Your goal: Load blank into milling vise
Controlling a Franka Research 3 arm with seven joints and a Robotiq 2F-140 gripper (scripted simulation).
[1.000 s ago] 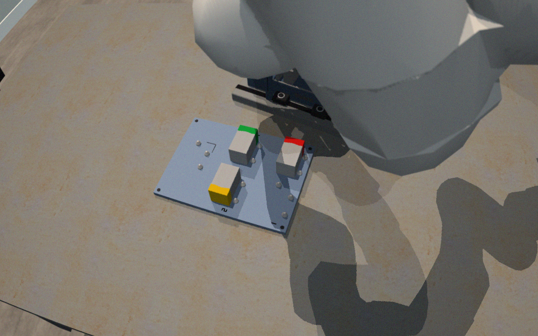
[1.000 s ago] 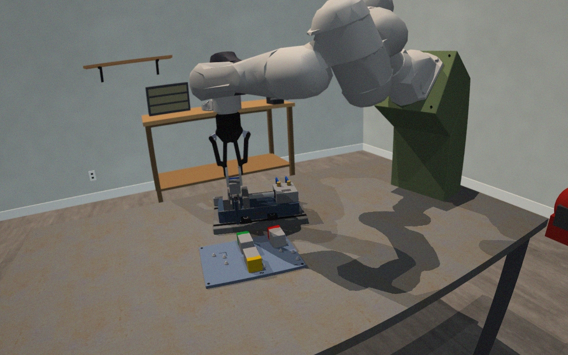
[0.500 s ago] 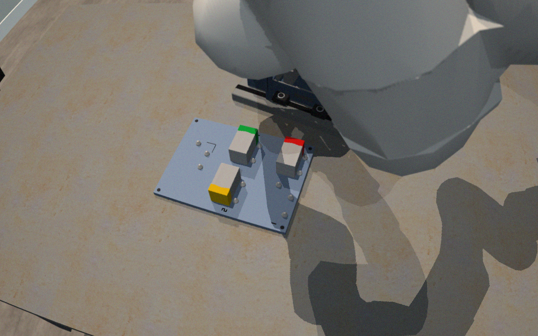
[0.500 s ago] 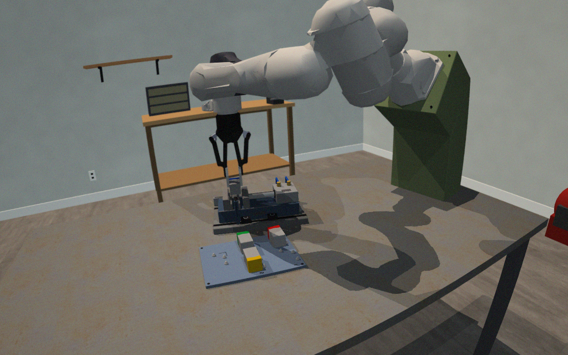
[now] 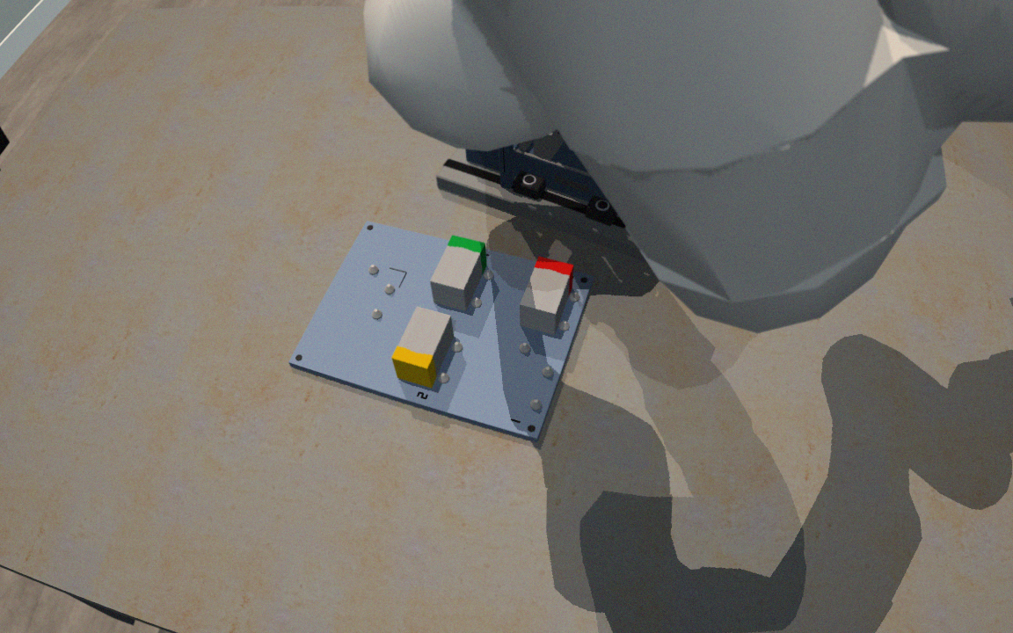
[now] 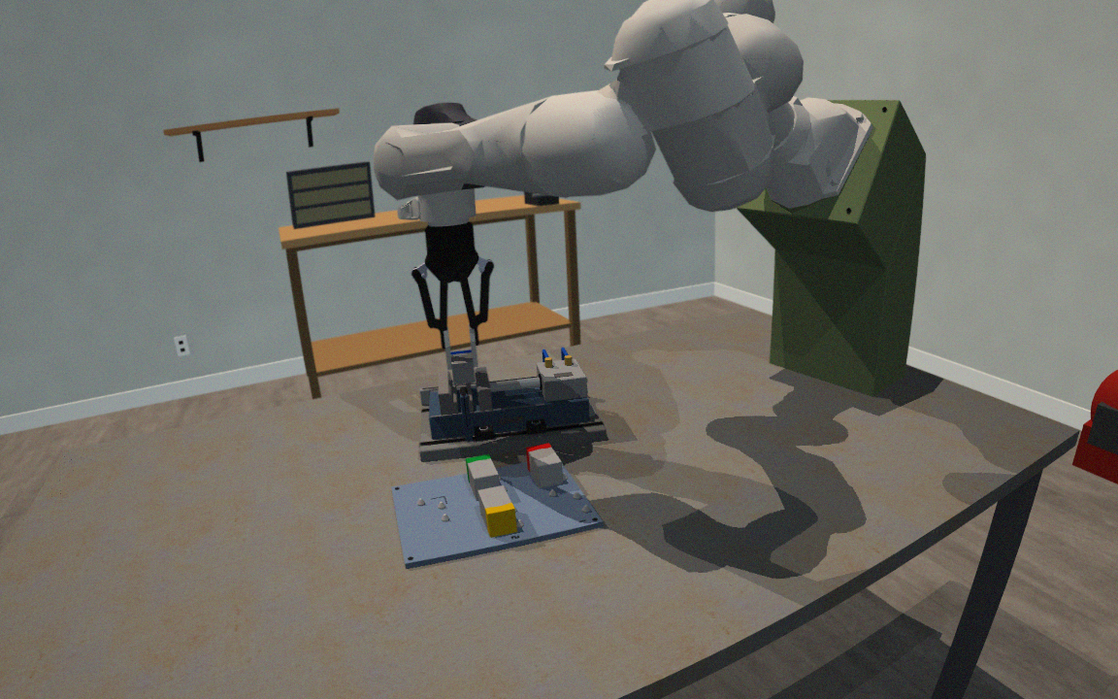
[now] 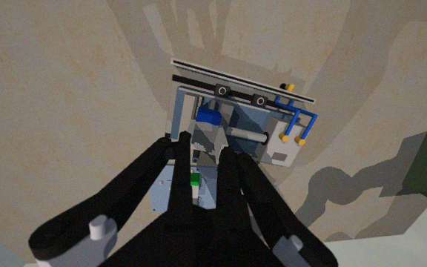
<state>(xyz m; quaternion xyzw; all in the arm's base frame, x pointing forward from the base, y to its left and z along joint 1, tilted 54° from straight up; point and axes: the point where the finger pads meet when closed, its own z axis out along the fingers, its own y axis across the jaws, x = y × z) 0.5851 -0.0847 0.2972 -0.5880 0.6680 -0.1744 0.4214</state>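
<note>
Right now my hand is 40 mm above the blue-ended blank. The rest, counted from my hand: fixed jaw: 30 mm ahead, 10 mm to the left, 70 mm below; grey rod: 80 mm behind, 70 mm below; work stop: 50 mm to the left, 60 mm below.
</note>
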